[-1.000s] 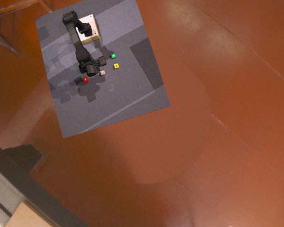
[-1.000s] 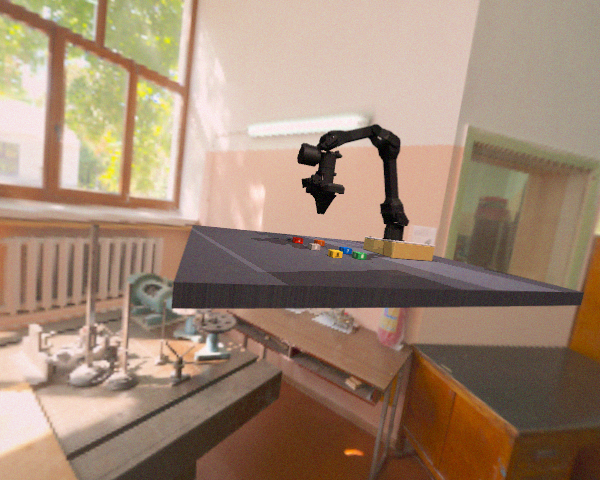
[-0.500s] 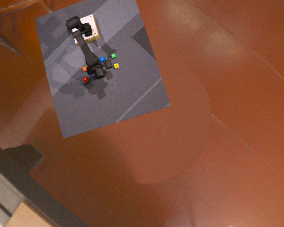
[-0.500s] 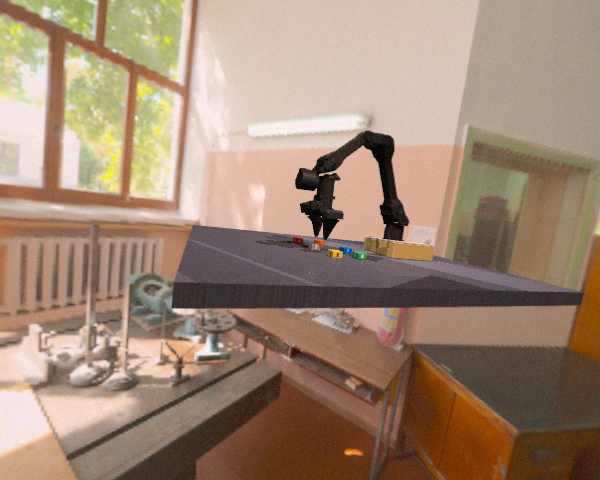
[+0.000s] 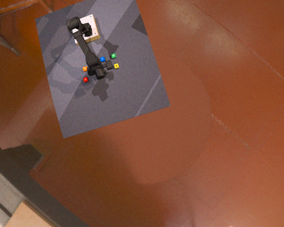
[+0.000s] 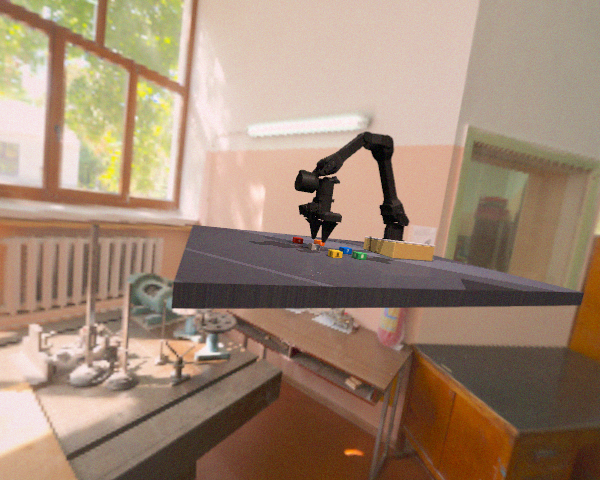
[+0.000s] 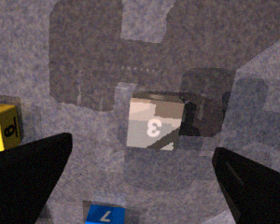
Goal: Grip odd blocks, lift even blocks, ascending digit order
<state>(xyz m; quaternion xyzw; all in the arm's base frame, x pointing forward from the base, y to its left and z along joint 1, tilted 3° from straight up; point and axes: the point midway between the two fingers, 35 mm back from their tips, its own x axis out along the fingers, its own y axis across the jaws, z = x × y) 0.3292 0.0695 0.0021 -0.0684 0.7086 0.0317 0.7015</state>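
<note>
The pale grey block is 10 mm ahead of my gripper tip and 20 mm below it. From my gripper tip the other things lie so: yellow block (30 mm behind, 110 mm to the left, 20 mm below); then blue block (100 mm behind, 10 mm to the left, 20 mm below); then green block (110 mm behind, 100 mm to the left, 20 mm below).
</note>
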